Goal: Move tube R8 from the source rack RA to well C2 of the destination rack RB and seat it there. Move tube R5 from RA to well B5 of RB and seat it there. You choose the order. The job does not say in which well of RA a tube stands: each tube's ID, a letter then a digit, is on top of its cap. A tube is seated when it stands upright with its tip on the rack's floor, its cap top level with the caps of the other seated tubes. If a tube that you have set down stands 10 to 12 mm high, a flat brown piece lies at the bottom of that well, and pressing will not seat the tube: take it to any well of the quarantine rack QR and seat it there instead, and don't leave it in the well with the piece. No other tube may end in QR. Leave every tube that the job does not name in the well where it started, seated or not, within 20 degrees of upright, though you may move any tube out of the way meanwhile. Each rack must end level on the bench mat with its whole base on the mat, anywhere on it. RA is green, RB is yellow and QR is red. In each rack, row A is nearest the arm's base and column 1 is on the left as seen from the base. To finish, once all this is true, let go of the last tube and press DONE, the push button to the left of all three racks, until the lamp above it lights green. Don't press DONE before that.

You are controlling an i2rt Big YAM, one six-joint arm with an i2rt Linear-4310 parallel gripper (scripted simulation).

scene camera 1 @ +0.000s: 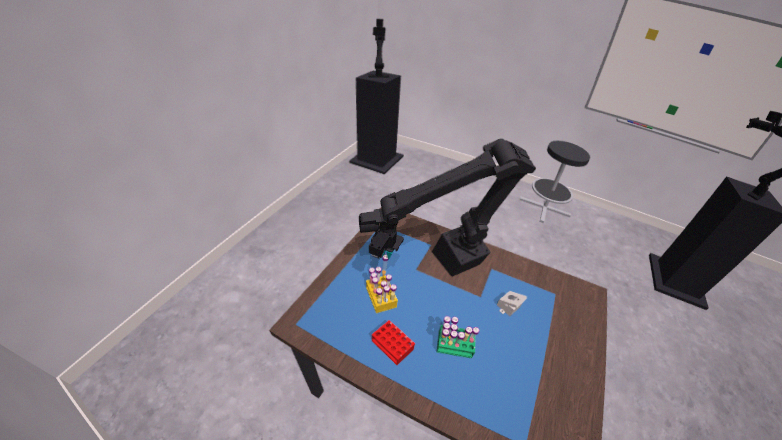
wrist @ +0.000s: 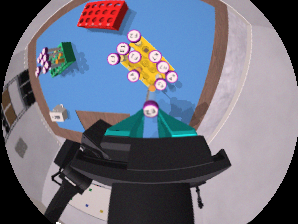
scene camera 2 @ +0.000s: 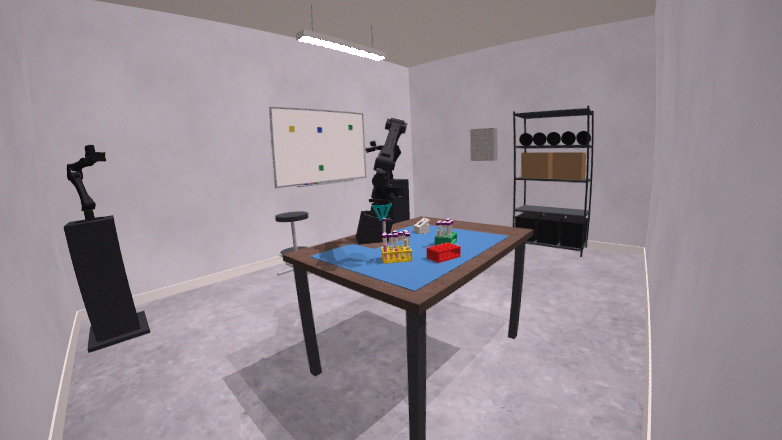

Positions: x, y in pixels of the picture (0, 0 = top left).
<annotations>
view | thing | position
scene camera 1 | red rack QR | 398, 355
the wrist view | my gripper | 150, 111
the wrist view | yellow rack RB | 145, 64
</annotations>
